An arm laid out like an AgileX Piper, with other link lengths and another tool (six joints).
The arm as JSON. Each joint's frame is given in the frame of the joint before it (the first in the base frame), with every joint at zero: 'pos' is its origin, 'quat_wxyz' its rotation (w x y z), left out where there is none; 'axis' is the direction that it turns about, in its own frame. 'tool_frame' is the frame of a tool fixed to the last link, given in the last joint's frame.
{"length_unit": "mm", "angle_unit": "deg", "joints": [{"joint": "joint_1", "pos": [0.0, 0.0, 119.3], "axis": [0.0, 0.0, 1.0]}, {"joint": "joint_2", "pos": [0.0, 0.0, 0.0], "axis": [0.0, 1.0, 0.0]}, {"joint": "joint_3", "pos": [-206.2, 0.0, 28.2], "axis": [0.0, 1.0, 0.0]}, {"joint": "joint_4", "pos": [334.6, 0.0, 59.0], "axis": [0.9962, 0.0, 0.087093]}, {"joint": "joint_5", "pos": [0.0, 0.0, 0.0], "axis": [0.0, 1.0, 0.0]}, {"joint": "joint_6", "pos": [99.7, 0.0, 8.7], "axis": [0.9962, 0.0, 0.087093]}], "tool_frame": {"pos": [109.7, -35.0, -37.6], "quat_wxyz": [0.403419, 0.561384, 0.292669, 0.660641]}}
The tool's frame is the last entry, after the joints.
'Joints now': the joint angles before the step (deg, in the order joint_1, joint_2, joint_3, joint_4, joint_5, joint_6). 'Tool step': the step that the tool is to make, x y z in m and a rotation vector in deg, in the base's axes. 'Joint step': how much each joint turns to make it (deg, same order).
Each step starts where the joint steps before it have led.
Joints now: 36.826 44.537 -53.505 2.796 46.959 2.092
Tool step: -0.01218 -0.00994 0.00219 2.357 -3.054 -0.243
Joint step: -0.054 -7.956 5.950 -0.098 -1.859 0.151
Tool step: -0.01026 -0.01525 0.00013 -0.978 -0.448 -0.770
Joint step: -0.501 -4.621 2.306 -1.125 2.536 0.057
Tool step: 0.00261 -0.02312 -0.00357 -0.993 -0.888 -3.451
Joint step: -3.021 -3.346 2.452 -1.385 0.731 -0.008
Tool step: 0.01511 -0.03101 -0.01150 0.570 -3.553 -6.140
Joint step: -5.814 -4.920 6.179 -1.275 -4.613 -0.093
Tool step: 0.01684 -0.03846 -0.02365 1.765 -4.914 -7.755
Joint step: -7.908 -7.351 10.200 -0.199 -8.059 -0.110
